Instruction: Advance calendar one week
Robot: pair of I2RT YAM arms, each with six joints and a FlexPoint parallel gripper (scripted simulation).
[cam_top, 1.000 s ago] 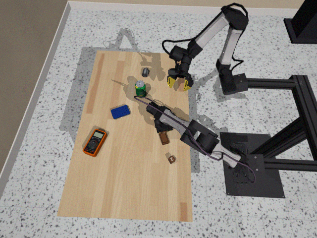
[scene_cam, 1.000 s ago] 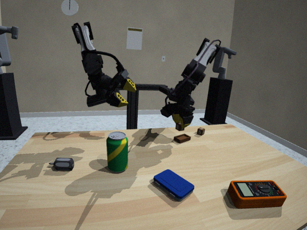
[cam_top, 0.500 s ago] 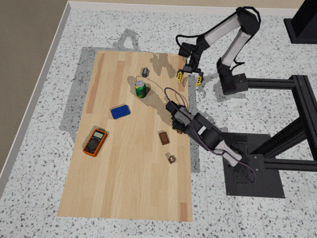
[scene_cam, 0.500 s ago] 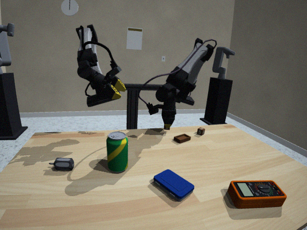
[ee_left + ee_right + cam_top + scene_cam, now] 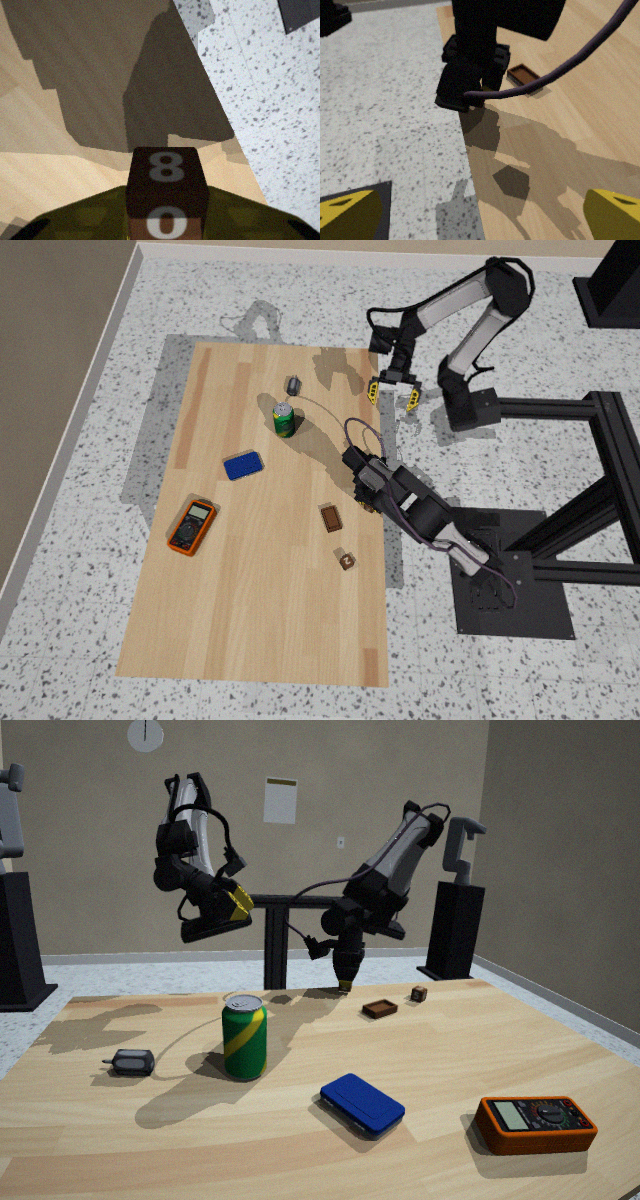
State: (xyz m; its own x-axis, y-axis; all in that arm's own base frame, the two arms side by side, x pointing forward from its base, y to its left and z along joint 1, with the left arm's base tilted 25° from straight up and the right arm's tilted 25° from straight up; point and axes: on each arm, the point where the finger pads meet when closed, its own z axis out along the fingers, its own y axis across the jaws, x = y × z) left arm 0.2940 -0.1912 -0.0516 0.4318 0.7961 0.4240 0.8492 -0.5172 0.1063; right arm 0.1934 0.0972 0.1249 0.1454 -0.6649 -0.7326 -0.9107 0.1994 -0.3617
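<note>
Right now my left hand is 11 cm short of the brown tray, 4 cm to the right of it and 2 cm above it. From my left hand the other things lie so: blue case: 40 cm ahead, 13 cm to the right, 2 cm below; dark mouse-like object: 26 cm ahead, 46 cm to the right, 1 cm below.
</note>
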